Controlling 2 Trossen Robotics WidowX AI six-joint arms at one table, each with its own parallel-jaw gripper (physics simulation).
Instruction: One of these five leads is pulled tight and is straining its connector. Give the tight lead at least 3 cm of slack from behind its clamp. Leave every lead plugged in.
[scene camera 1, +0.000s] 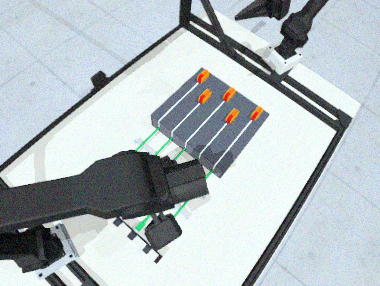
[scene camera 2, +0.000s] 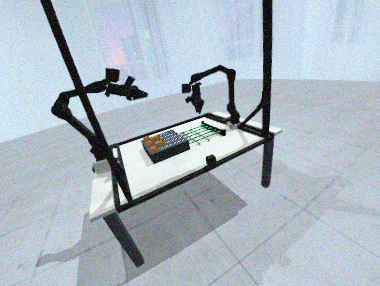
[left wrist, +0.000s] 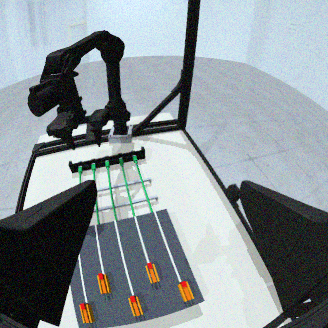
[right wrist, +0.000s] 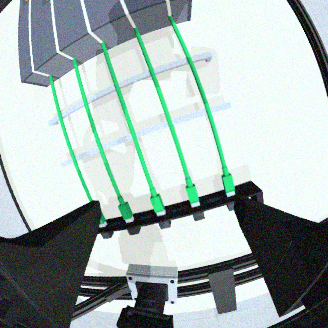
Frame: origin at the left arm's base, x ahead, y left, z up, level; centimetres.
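Seen in the pictures: left gripper, fingertip midpoint: (scene camera 1: 221, 6) (scene camera 2: 147, 95) (left wrist: 170, 188); right gripper, fingertip midpoint: (scene camera 2: 198, 113) (left wrist: 86, 147) (right wrist: 168, 206); left arm's base at its link origin: (scene camera 1: 285, 51) (scene camera 2: 102, 158); right arm's base at its link origin: (scene camera 1: 49, 250) (scene camera 2: 235, 122) (left wrist: 120, 130) (right wrist: 152, 290).
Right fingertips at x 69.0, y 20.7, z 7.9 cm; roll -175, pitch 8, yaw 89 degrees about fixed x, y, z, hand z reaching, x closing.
Note:
Offsets run from my right fingertips to a thing's middle. "pt": to the spot under its first point.
Five leads run as white lines over a dark grey block (scene camera 1: 226, 136) (left wrist: 180, 240) to orange clamps @(dx -38.5, dy -16.1, dz -8.7 cm) (scene camera 1: 229, 95) (left wrist: 134, 305), and as green cables to plugs @(dx +6.2, dy -2.8, dz -13.2 cm) (right wrist: 157, 204) at a black connector strip (right wrist: 175, 207) (left wrist: 128, 157). All five appear plugged in. I cannot tell which lead is tight. My right gripper (right wrist: 168, 206) (scene camera 2: 199, 111) is open and empty, above the strip end; in scene camera 1 its arm hides part of the leads. My left gripper (left wrist: 170, 188) (scene camera 2: 146, 94) is open and empty, raised beyond the block's clamp end.
Two pale rails (right wrist: 180, 64) (right wrist: 200, 113) lie across beneath the green cables, between block and strip. A black frame borders the white table, with uprights (scene camera 2: 268, 60) at its ends. A small black box @(pt dx -7.3, dy -44.6, dz -10.9 cm) (scene camera 1: 100, 79) (scene camera 2: 211, 160) sits on one long frame side.

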